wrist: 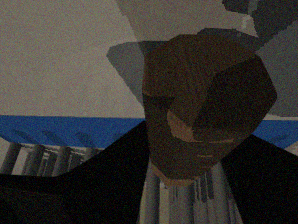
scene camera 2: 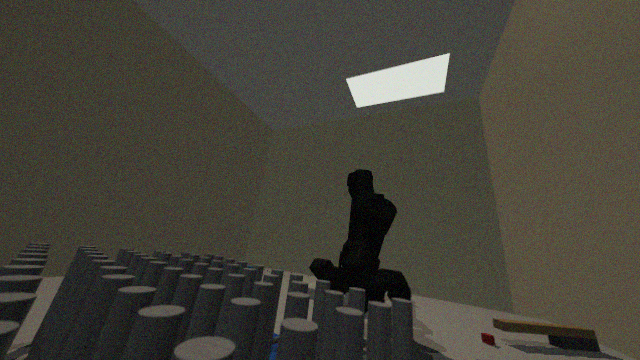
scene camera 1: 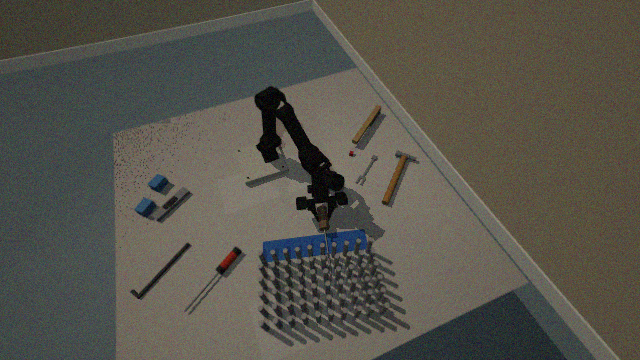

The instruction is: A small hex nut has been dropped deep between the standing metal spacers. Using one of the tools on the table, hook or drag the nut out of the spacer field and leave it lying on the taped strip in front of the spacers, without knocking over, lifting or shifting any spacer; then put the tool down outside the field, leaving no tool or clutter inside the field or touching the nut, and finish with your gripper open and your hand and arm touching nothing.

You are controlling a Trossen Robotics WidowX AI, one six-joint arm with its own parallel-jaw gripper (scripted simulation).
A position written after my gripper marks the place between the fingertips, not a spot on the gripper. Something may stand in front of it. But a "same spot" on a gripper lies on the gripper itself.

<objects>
my gripper: wrist 183,128; scene camera 2; scene camera 1
same spot on my gripper: (scene camera 1: 311,207) = (scene camera 2: 330,272)
</objects>
